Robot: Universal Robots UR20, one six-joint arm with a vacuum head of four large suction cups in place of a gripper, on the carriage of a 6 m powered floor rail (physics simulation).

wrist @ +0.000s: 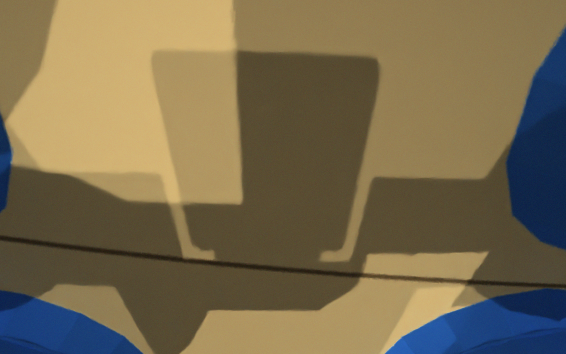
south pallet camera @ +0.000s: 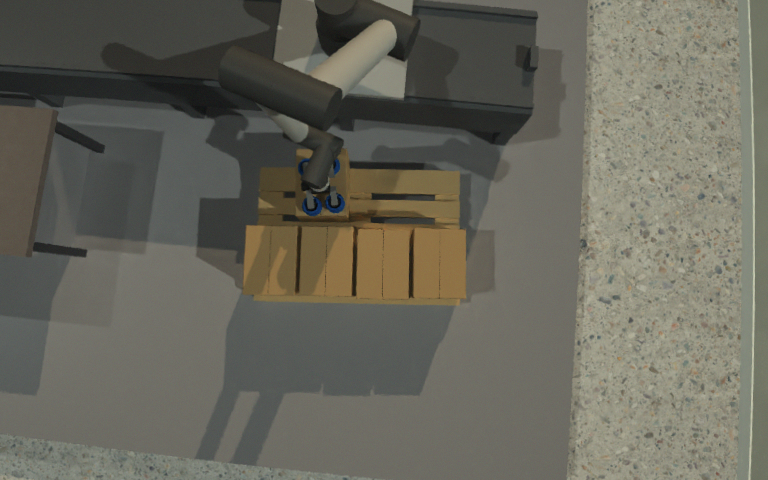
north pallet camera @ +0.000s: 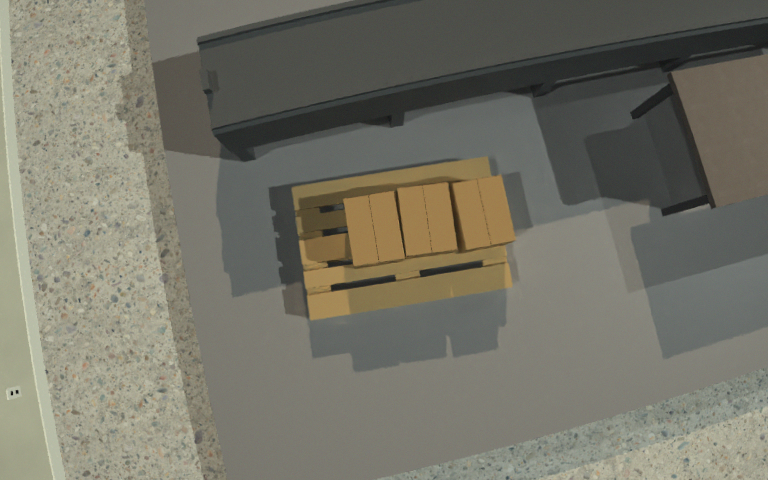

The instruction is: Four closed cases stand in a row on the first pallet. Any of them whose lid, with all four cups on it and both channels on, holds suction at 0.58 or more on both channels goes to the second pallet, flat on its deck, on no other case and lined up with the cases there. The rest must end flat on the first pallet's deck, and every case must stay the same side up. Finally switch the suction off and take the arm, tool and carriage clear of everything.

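Pixels of known places: hand, its tool point: (wrist: pixel 265 226); arm's base, origin of its link: (south pallet camera: pixel 342 38).
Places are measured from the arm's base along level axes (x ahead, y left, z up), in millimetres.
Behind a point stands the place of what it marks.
In the north pallet view three closed cases (north pallet camera: pixel 387 226) @(x 973, y -5071, z -192 mm) (north pallet camera: pixel 441 217) @(x 992, y -4776, z -192 mm) (north pallet camera: pixel 495 209) @(x 1017, y -4477, z -192 mm) lie in a row on the first pallet (north pallet camera: pixel 407 294) @(x 1355, y -5041, z -426 mm), with bare slats at the row's left end. In the south pallet view several closed cases (south pallet camera: pixel 257 260) @(x 1194, y -349, z -192 mm) (south pallet camera: pixel 311 260) @(x 1166, y -60, z -192 mm) (south pallet camera: pixel 368 263) @(x 1153, y 245, z -191 mm) (south pallet camera: pixel 424 263) @(x 1125, y 542, z -193 mm) stand in a row along the front of the second pallet (south pallet camera: pixel 419 182) @(x 629, y 491, z -427 mm). Behind them my suction gripper (south pallet camera: pixel 321 185) @(x 761, y -49, z -211 mm) (wrist: pixel 272 240) @(x 761, y -49, z -211 mm) holds another case (south pallet camera: pixel 342 185) @(x 744, y 62, z -192 mm) (wrist: pixel 115 100) @(x 802, y -95, z -189 mm) level at the back left. It overlaps the pallet's back edge, at or close above the deck; contact is hidden. The cups are on its lid.
The dark floor rail (north pallet camera: pixel 339 67) (south pallet camera: pixel 475 67) runs behind both pallets. The pale carriage (south pallet camera: pixel 373 79) @(x 214, y 184, z 1 mm) stands behind the second pallet. A brown table (north pallet camera: pixel 730 130) @(x 902, y -3074, z -40 mm) (south pallet camera: pixel 22 181) @(x 908, y -1611, z -40 mm) stands between the pallets. Speckled walls (north pallet camera: pixel 84 226) (south pallet camera: pixel 662 226) bound the outer sides.
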